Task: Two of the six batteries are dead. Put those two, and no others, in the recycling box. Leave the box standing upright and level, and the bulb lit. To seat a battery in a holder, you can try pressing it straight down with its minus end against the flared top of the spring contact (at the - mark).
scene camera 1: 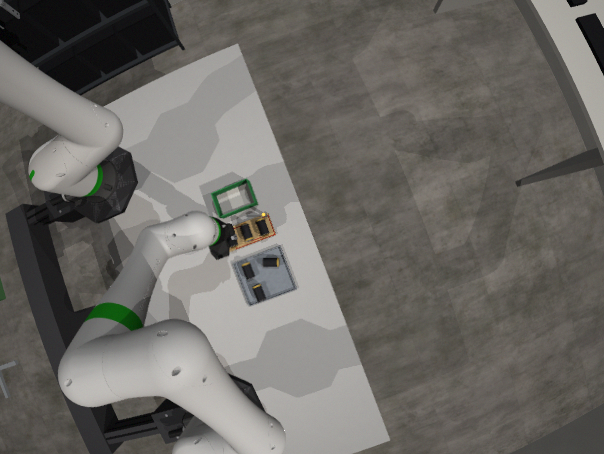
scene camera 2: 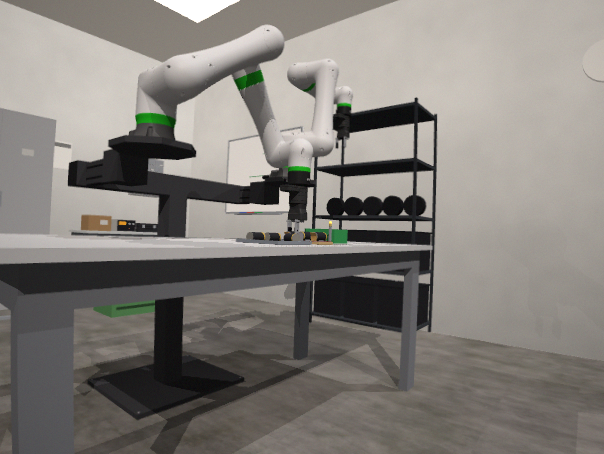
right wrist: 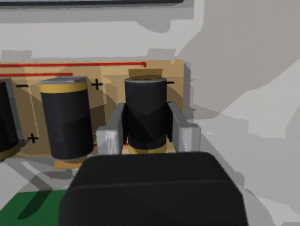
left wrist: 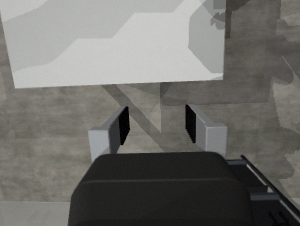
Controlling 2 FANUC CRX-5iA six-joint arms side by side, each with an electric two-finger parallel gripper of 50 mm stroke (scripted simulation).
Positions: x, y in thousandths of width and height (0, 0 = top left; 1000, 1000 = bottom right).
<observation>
In view: the left gripper (left wrist: 525, 520), the right gripper (right wrist: 488, 507) and a grey tray (scene camera 1: 456, 620).
The left wrist view does not show the grey tray: it is out of frame.
</observation>
